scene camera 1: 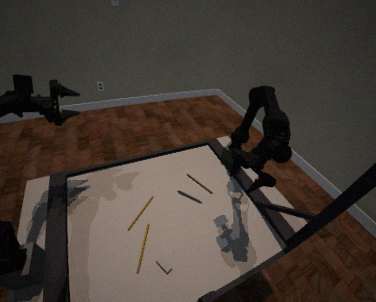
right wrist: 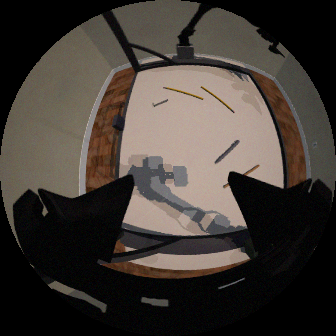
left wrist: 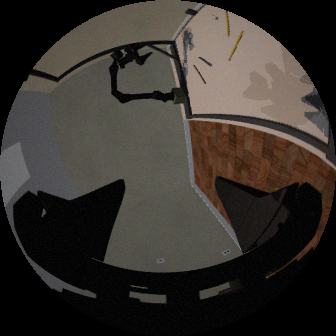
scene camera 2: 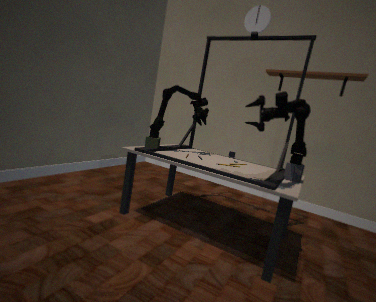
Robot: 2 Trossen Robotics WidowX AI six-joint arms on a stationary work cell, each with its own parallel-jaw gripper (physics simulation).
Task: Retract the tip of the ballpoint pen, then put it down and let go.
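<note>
A slim grey-blue pen lies flat on the pale table top, near a brown stick. Whether its tip is out is too small to tell. My right gripper is open and empty, pointing down high above the table; in the right wrist view the pen shows ahead, between and beyond the fingertips. My left gripper is open and empty, raised high and level, well away from the pen.
The brown stick lies beside the pen. Two yellow pencils lie left of it in scene camera 1, with a small grey bent piece lower down. A dark frame edges the table, with tall posts.
</note>
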